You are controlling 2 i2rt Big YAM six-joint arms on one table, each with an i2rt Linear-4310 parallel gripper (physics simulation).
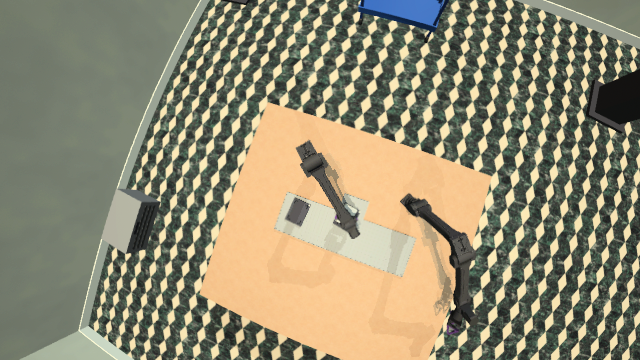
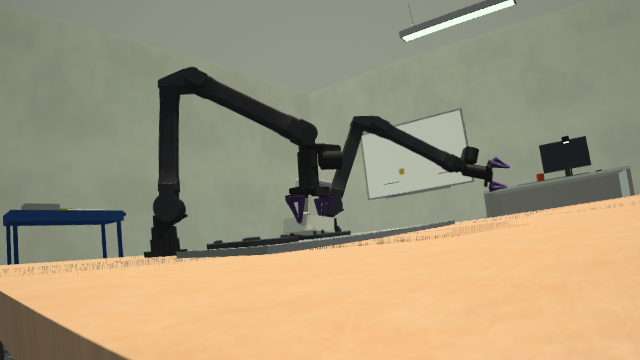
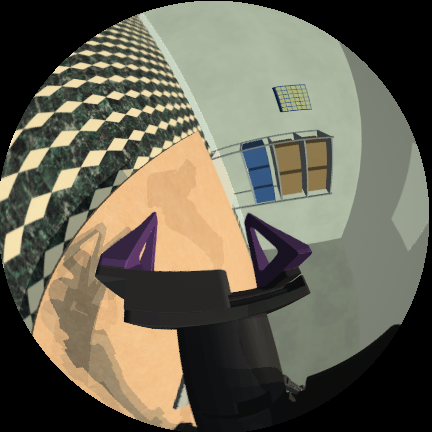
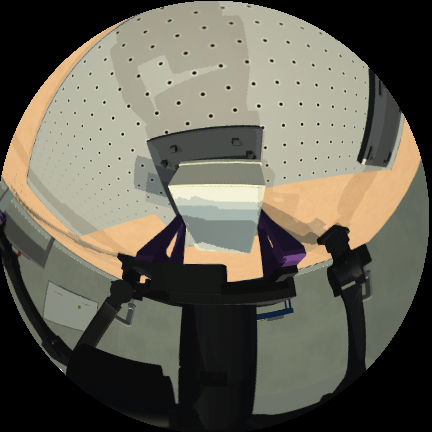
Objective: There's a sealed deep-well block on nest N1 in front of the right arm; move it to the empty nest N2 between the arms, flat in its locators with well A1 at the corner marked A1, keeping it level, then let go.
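Places are measured from the left arm's base along level axes (x ahead, y left, z up), in metres.
Pixels of known places: left gripper, between the fingertips: [image 1: 449, 328] [image 2: 508, 177] [image 3: 202, 216]; right gripper, between the fingertips: [image 4: 219, 211]; left arm's base, origin of its link: [image 1: 410, 203]; right arm's base, origin of its link: [image 4: 332, 233].
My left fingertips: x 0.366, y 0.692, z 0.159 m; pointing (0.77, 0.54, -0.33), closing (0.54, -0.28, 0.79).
Ahead of a thing's pixels: the offset from my left fingertips to its middle. Level surfaces: height alone.
My right gripper [image 2: 311, 208] [image 4: 219, 211] is shut on the sealed deep-well block {0.002 m ahead, 0.929 m right, 0.107 m down} [image 4: 217, 197] [image 1: 351, 209] [image 2: 295, 225], a pale box with a glossy top. It holds the block level a little above a dark nest {0.012 m ahead, 0.915 m right, 0.135 m down} [image 4: 201, 142] with locator pegs, in the middle of the perforated grey plate {0.146 m down} [image 1: 384, 251] [image 4: 100, 132]. A second dark nest {0.234 m ahead, 1.159 m right, 0.137 m down} [image 1: 297, 210] [image 4: 381, 128] lies empty at the plate's end. My left gripper [image 1: 453, 326] [image 2: 498, 174] [image 3: 202, 216] is open and empty, held out past the table's edge, far from the block.
The orange table {0.159 m down} [image 1: 313, 291] [image 2: 402, 291] carries both arm bases. A blue table [image 1: 402, 11] [image 2: 62, 217] and a grey cabinet [image 1: 129, 219] stand on the floor. A desk [image 2: 559, 190] with a monitor stands near the left gripper.
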